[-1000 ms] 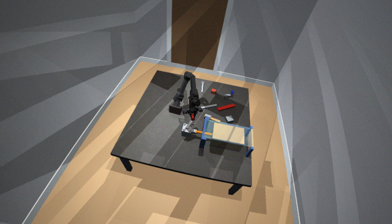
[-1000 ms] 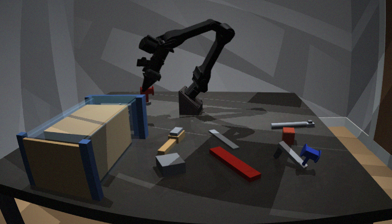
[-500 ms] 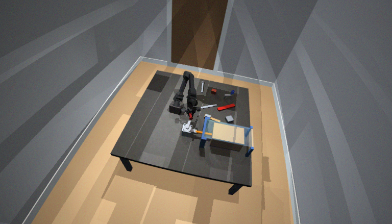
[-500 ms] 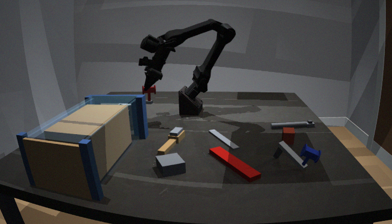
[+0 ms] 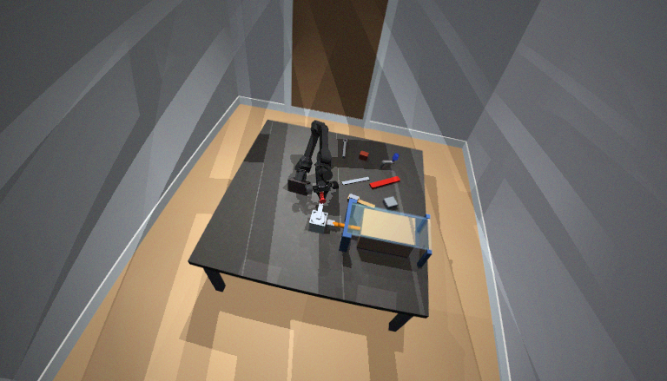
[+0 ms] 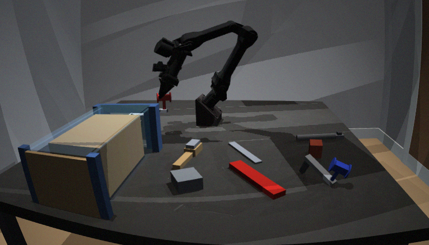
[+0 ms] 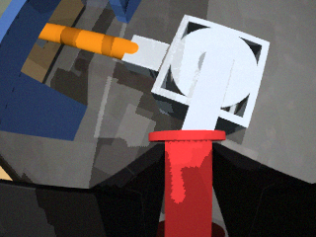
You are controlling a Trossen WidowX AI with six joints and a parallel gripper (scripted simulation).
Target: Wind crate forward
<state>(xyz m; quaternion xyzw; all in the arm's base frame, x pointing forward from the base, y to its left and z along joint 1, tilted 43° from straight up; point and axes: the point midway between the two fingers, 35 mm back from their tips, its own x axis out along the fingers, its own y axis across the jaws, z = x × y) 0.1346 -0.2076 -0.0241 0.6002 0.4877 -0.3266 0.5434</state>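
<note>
My gripper tip is 2 cm past the grey winch, 9 cm to the left of it and 12 cm above it. Also, from my gripper tip: red spool-shaped grip: 2 cm to the left, 1 cm below; then wooden-handled tool: 24 cm ahead, 13 cm to the left, 13 cm below; then grey strip: 21 cm ahead, 31 cm to the left, 15 cm below.
</note>
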